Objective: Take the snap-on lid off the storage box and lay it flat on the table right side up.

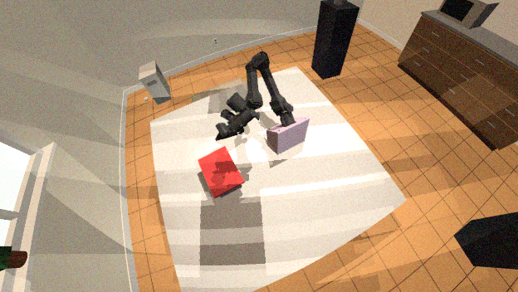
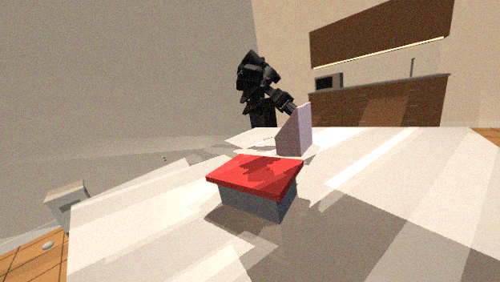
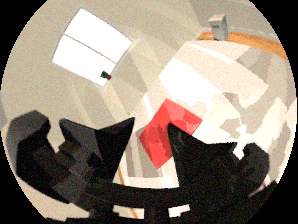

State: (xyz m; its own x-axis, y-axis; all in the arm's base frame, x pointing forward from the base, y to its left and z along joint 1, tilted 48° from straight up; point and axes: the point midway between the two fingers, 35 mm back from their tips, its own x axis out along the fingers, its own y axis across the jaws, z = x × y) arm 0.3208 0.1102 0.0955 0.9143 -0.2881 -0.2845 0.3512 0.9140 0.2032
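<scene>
My gripper tip is now 170 mm above the red lid, 70 mm to the right of it and 60 mm short of it. Round my gripper tip: storage box (220 mm below, 70 mm to the left, 60 mm ahead).
</scene>
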